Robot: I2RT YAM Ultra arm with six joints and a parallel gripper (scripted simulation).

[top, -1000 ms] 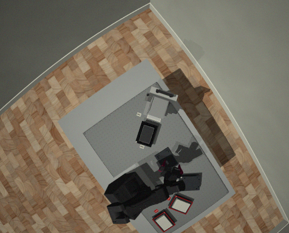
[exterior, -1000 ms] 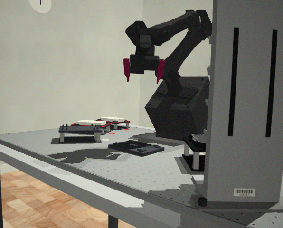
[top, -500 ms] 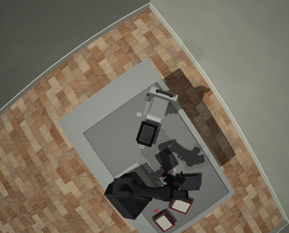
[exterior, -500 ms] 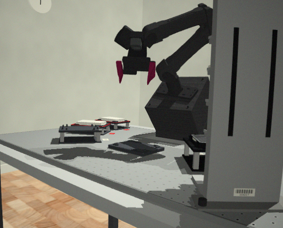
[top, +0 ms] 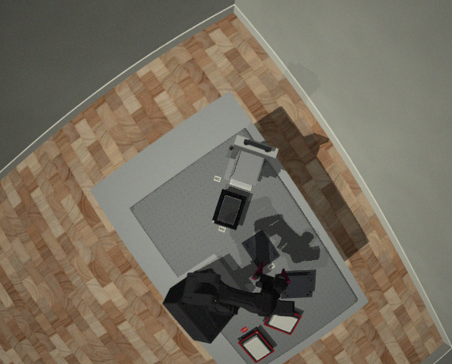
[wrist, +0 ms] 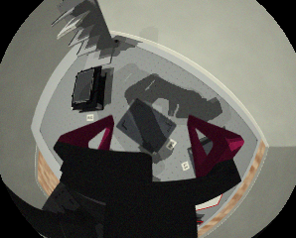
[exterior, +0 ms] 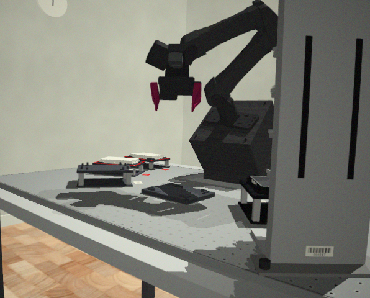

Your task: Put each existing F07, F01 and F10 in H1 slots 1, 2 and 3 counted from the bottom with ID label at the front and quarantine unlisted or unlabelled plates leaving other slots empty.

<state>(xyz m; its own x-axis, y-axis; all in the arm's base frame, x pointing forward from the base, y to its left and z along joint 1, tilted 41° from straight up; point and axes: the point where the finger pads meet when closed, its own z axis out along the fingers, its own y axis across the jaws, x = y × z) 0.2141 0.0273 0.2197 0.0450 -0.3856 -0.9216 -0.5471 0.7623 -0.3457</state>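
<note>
Right now my hand is 27 cm to the right of the dark 96-well plate, 17 cm above it and 7 cm past it. Also, from my hand: N6 deck label: 24 cm below, 8 cm to the right, 1 cm ahead; H1 deck label: 43 cm to the left, 24 cm below, 6 cm behind; grey hotel back wall: 46 cm to the left, 10 cm ahead, 4 cm below.
</note>
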